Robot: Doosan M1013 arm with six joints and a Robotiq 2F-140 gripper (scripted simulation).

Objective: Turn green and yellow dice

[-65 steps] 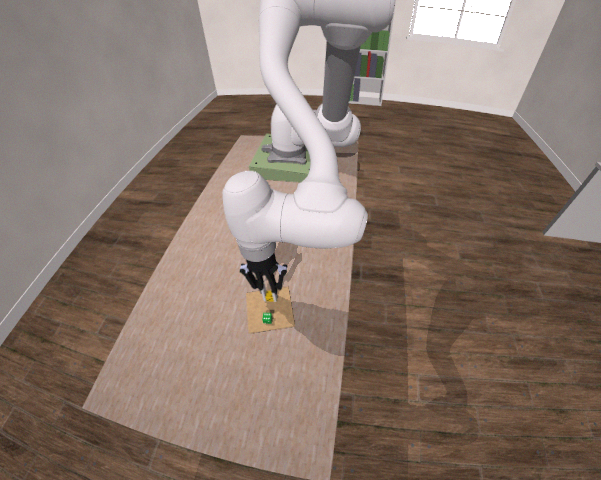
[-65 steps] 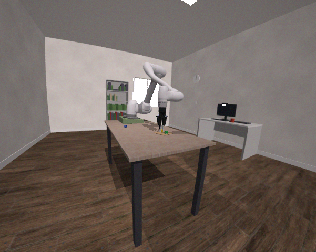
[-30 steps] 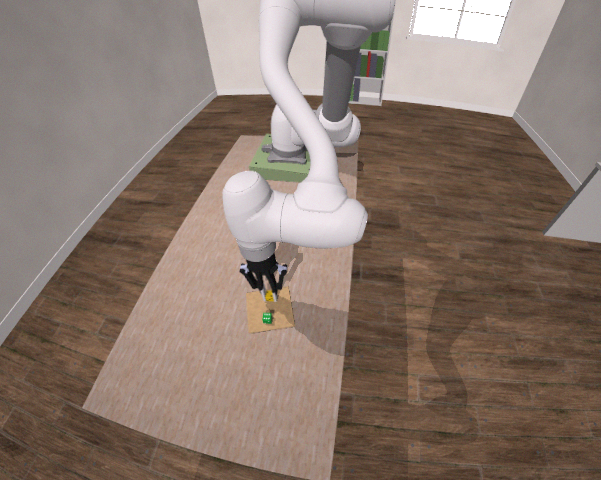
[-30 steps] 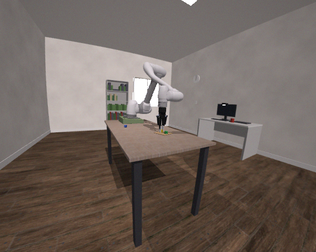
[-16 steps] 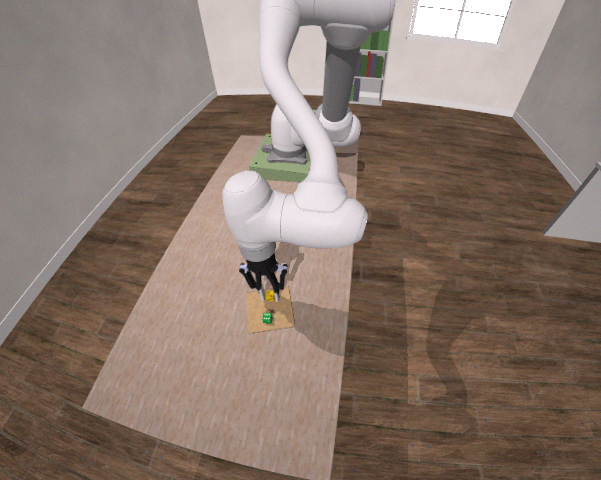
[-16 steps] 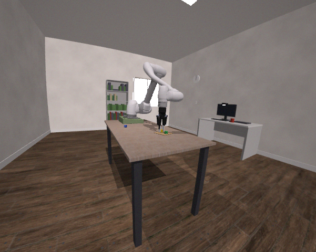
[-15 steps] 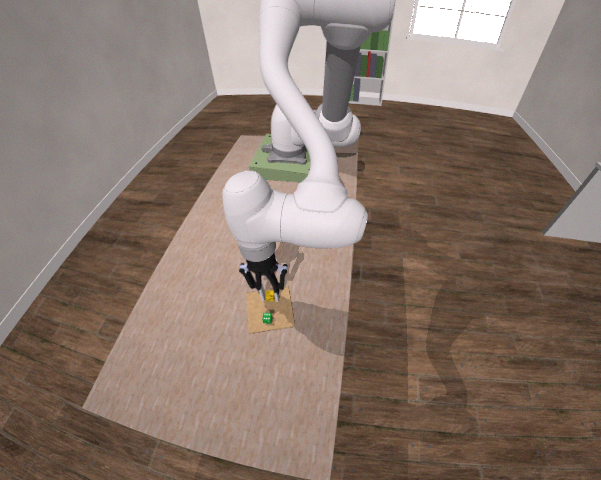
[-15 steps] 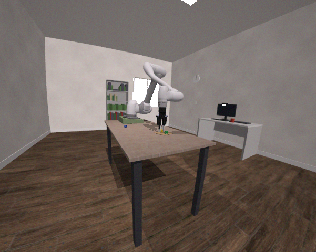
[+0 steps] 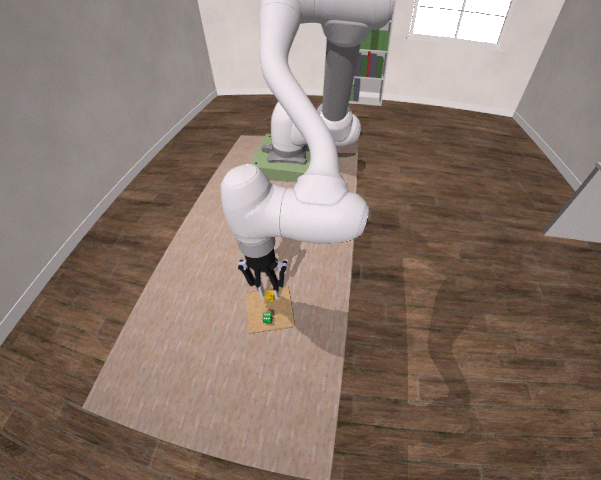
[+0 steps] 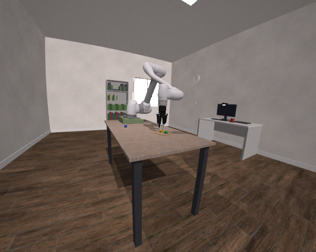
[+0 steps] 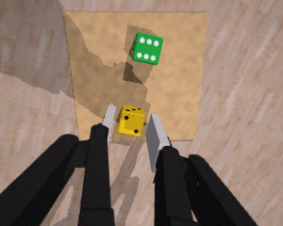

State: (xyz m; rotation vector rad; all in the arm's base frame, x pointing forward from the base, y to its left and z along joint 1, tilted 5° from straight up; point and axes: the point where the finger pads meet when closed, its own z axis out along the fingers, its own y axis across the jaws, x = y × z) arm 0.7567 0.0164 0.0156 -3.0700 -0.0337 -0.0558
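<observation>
Right now the yellow die is 40 mm below my hand. Also, from my hand: green die 80 mm ahead, 40 mm below; then tan mat 40 mm ahead, 50 mm below; then blue die 400 mm behind, 230 mm to the right, 40 mm below.
</observation>
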